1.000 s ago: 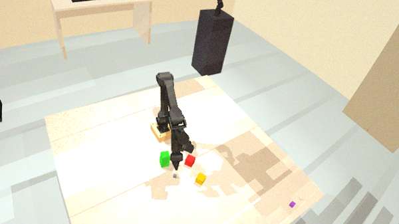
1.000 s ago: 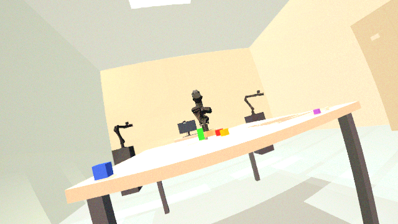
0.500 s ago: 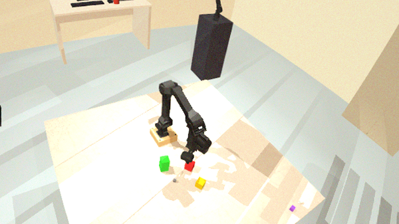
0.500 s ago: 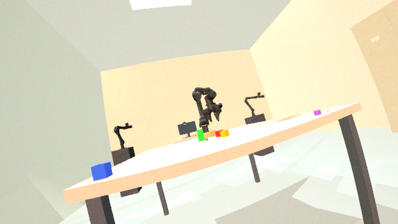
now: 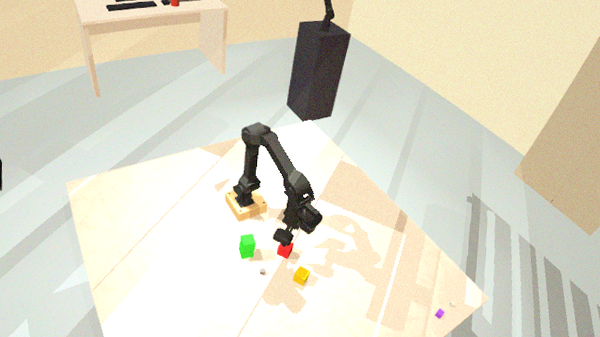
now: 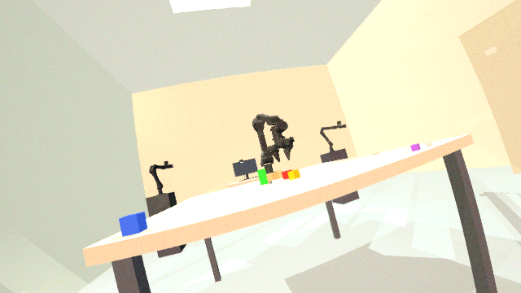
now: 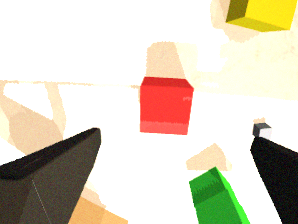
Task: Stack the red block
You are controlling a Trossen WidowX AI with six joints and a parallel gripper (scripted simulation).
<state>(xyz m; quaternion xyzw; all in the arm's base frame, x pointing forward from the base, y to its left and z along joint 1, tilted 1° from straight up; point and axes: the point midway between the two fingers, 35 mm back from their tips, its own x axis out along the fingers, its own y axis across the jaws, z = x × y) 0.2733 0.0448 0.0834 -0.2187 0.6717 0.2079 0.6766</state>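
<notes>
Now: the red block 8 cm below my gripper tip and 1 cm behind it. The rest, counted from my gripper tip: yellow block 12 cm ahead, 8 cm below, 1 cm to the right; small purple block 50 cm ahead, 37 cm to the left, 9 cm below; blue block 59 cm to the right, 51 cm ahead, 8 cm below.
</notes>
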